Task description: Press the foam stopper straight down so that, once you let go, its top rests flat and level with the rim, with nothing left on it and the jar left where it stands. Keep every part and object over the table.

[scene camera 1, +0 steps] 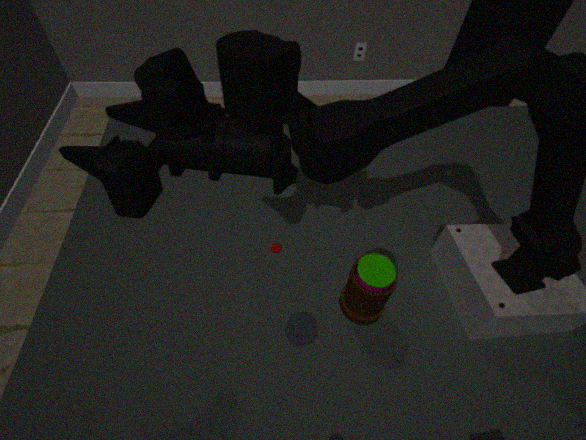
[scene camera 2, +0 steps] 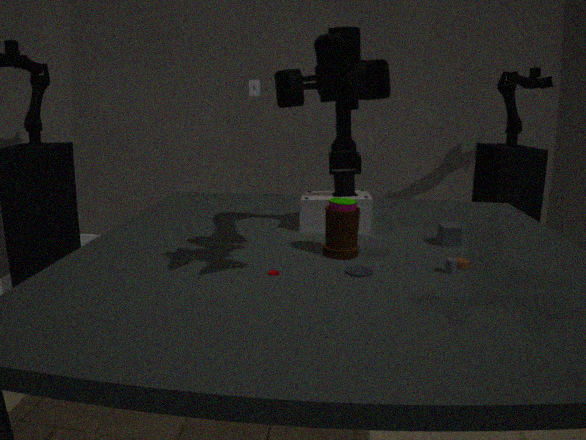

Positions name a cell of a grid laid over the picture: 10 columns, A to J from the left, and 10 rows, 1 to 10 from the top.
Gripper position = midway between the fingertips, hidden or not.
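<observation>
My gripper: visible, scene camera 1 (B3), scene camera 2 (F2).
</observation>
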